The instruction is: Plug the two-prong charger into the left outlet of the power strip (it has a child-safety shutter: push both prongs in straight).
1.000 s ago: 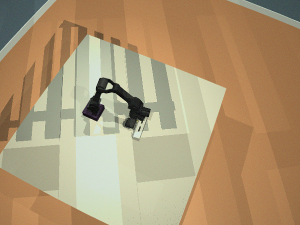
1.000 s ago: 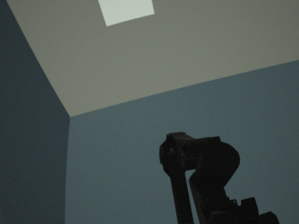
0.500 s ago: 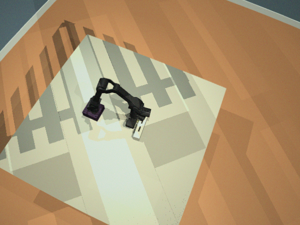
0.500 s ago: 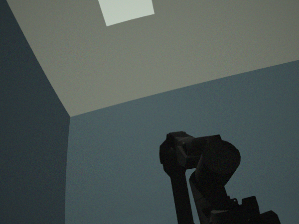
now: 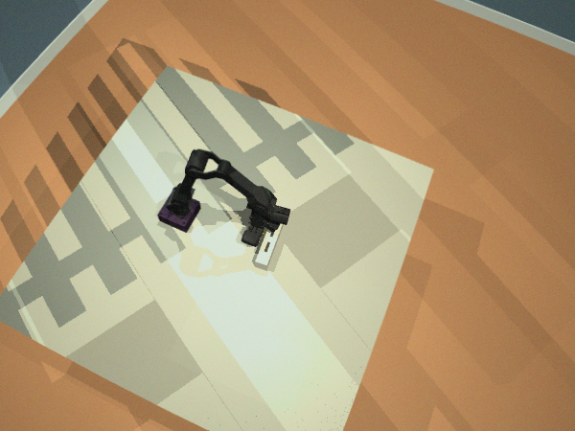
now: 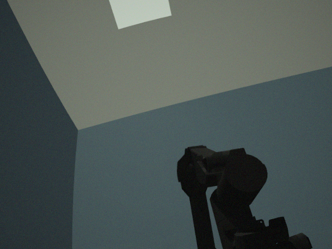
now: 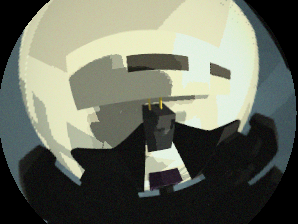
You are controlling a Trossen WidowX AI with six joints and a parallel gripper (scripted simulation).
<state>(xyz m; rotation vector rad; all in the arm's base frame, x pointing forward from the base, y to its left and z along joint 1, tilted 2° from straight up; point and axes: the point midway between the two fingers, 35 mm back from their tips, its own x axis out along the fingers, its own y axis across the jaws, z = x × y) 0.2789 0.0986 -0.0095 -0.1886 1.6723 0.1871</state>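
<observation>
Right now my gripper tip is 2 cm short of the dark two-prong charger and 1 cm below it.
</observation>
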